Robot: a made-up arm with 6 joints.
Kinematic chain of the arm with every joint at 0, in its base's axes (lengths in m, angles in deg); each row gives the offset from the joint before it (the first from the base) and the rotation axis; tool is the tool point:
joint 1: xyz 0 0 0.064 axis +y
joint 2: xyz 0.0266 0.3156 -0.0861 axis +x
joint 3: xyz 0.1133 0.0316 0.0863 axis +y
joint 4: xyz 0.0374 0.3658 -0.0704 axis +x
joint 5: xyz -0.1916 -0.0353 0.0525 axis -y
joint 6: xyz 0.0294 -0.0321 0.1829 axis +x
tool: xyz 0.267 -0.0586 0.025
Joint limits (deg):
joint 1: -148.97..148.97
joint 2: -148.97..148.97
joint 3: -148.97..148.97
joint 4: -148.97..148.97
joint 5: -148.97..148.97
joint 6: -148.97..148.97
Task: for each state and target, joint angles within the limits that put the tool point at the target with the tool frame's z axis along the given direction. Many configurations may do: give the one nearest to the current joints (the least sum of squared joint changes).
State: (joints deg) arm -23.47 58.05 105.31 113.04 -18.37 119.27
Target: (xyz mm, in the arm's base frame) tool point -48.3 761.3 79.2 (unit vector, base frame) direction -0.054 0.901 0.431
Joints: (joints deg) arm -12.08 7.48 137.73 145.85 -33.18 115.69
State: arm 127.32 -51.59 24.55 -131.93 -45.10 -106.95
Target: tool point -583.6 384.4 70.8 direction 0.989 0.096 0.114
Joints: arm 125.34 -95.76 -18.91 -148.69 -46.56 -148.97
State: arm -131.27 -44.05 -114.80 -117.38 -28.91 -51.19
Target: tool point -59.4 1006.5 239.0 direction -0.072 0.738 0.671
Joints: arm -112.48 -15.69 -78.21 -100.72 -9.74 -28.54
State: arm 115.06 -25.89 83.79 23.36 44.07 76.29
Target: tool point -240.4 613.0 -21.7 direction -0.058 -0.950 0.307
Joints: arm 147.99 18.11 102.44 4.09 8.10 92.53
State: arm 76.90 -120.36 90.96 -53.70 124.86 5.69
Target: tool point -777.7 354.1 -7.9 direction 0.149 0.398 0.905
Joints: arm 73.64 -138.68 54.04 -84.18 144.04 -39.02
